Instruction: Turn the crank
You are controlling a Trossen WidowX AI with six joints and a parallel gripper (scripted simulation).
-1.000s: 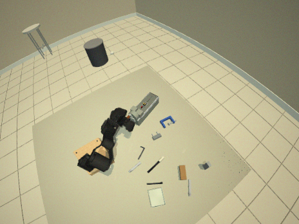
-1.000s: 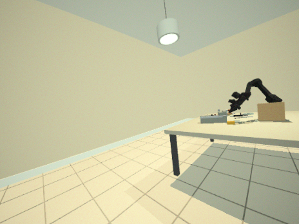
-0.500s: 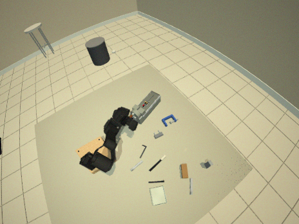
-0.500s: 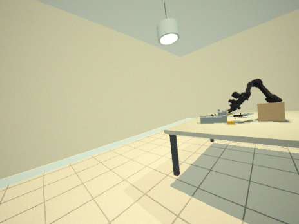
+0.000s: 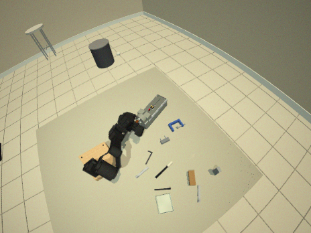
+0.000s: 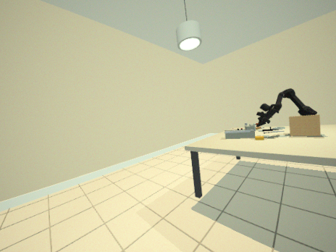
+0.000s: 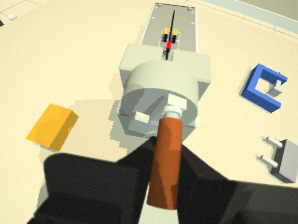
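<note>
Now: the orange block 160 mm to the left of my gripper tip, 80 mm below it and 20 mm behind it. Also, from my gripper tip: red pointer: 130 mm ahead, 40 mm to the left, 10 mm below; grey clamp: 170 mm to the right, 90 mm below, 80 mm ahead; brown crank handle: 30 mm above, 20 mm behind.
</note>
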